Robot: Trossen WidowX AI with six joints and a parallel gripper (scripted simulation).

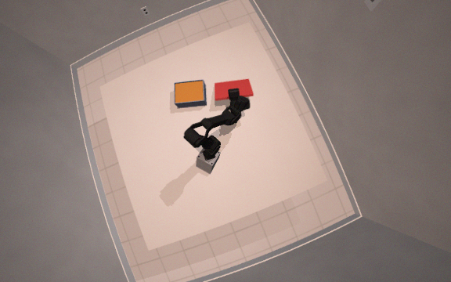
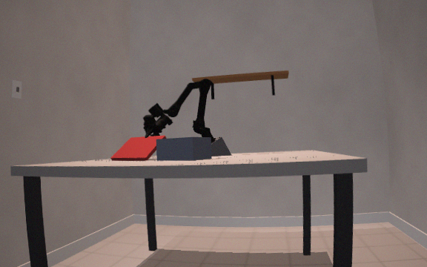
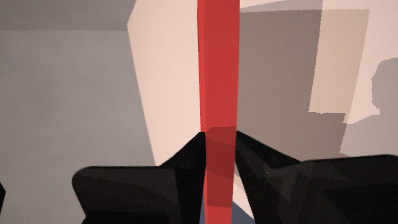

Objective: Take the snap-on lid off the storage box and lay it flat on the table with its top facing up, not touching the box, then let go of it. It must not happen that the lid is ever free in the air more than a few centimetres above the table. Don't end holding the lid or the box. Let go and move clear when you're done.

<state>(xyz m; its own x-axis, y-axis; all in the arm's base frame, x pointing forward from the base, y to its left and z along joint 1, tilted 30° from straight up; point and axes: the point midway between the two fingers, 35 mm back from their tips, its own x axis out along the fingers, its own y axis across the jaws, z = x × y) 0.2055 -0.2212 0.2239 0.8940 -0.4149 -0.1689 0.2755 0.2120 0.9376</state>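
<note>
My gripper is now 90 mm short of the red lid, 60 mm above it and 30 mm to the left of it. Also, from my hand: storage box (240 mm to the left, 200 mm ahead, 80 mm below).
</note>
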